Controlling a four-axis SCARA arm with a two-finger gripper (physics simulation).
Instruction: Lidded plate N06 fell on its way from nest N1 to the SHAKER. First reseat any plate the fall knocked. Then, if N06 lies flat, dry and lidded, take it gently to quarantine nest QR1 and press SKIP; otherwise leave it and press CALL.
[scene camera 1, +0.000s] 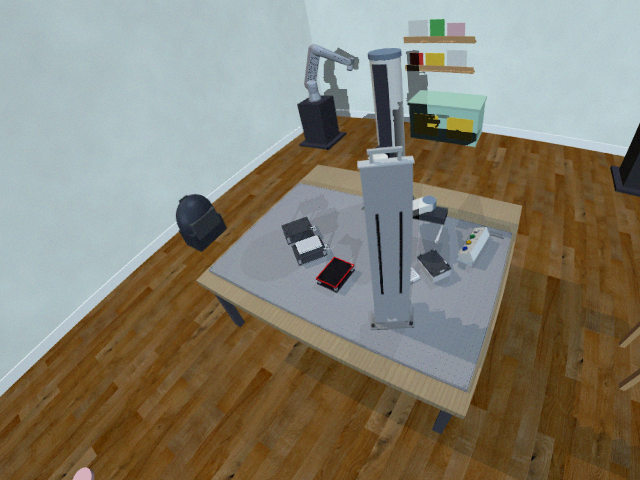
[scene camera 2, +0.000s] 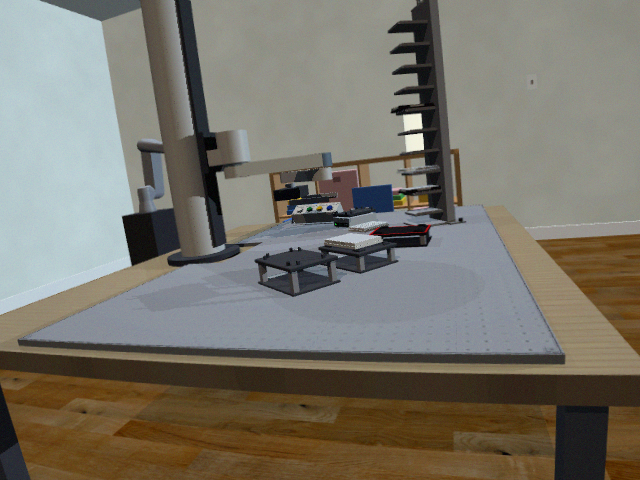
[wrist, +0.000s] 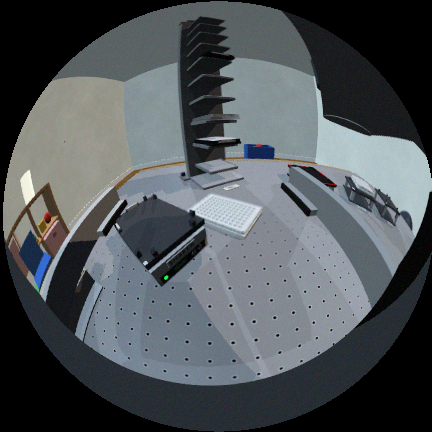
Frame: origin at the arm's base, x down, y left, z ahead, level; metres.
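Where they show: gripper, between the fingertips: (scene camera 1: 419, 238) (scene camera 2: 333, 196) (wrist: 198, 180); arm's base, origin of its link: (scene camera 2: 204, 257).
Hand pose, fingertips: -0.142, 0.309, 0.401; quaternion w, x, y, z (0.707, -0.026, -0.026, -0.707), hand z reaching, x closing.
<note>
Each offset is from my fingertips to the top centre of the thing, as dx, dy, dz. "spot": to the spot under its first point.
My gripper (wrist: 198, 180) is open and empty, raised above the table, its jaws at both sides of the wrist view. A white multiwell plate {+0.113, -0.022, +0.129} (scene camera 1: 414, 275) (scene camera 2: 368, 226) (wrist: 227, 215) lies flat and upright on the table, touching or close beside the SHAKER {spot: +0.074, +0.099, +0.060} (scene camera 1: 434, 263) (scene camera 2: 354, 218) (wrist: 160, 225). Its label is not readable; I cannot tell if a clear lid covers it. The SHAKER's top holds no plate. Another white plate {+0.062, -0.543, +0.192} (scene camera 1: 309, 244) (scene camera 2: 353, 240) rests on a dark nest; its exact seating is unclear. The red-rimmed nest {+0.083, -0.324, +0.284} (scene camera 1: 334, 272) (scene camera 2: 403, 231) (wrist: 312, 175) holds no visible plate.
A tall shelf tower (scene camera 1: 392, 191) (scene camera 2: 438, 113) (wrist: 185, 100) stands beyond the plate; some shelves carry plates. A second dark nest {+0.061, -0.697, +0.095} (scene camera 1: 298, 230) (scene camera 2: 297, 258) is empty. The button box {+0.045, +0.243, -0.152} (scene camera 1: 473, 245) (scene camera 2: 316, 212) stands beyond the SHAKER. A small pale label {spot: +0.127, -0.048, +0.252} (wrist: 231, 187) lies near the tower.
</note>
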